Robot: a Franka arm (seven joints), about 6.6 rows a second.
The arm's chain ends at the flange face. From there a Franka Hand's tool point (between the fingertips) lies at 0.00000 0.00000 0.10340 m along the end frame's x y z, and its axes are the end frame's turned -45 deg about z.
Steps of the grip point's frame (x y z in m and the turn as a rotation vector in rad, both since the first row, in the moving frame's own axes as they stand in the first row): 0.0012 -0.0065 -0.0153 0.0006 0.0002 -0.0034; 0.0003 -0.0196 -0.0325 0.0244 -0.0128 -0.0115; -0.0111 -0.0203 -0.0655 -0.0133 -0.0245 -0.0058
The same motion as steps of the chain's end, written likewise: -0.0037 -0.0054 -0.0153 0.0006 -0.0003 -0.0034; -0.0109 -0.0132 -0.0325 0.0082 -0.0263 -0.0115; -0.0214 -0.0093 -0.0655 -0.0267 -0.0079 -0.0058
